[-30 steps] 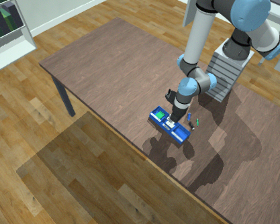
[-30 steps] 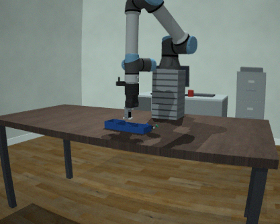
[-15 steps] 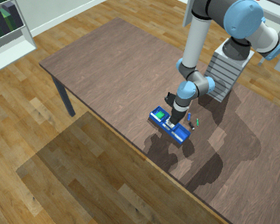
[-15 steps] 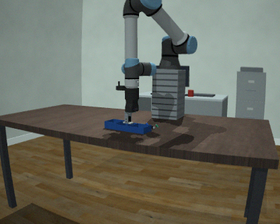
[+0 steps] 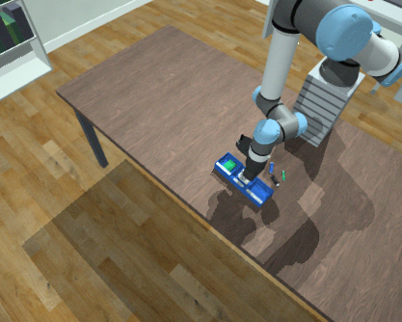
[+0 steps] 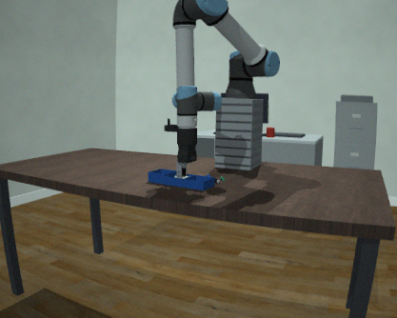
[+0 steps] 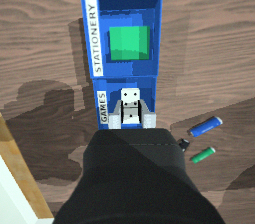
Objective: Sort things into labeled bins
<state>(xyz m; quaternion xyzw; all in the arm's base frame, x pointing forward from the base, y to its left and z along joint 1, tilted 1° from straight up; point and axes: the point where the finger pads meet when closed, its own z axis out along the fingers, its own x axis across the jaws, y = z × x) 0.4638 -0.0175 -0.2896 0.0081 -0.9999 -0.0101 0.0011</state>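
Right now my hand is 2 cm above the blue three-part bin and 1 cm short of it. From my hand the other things lie so: blue cylinder: 13 cm behind, 4 cm to the left, 3 cm below; then black cylinder: 9 cm to the left, 9 cm behind, 3 cm below; then green block: 8 cm to the right, 3 cm below.
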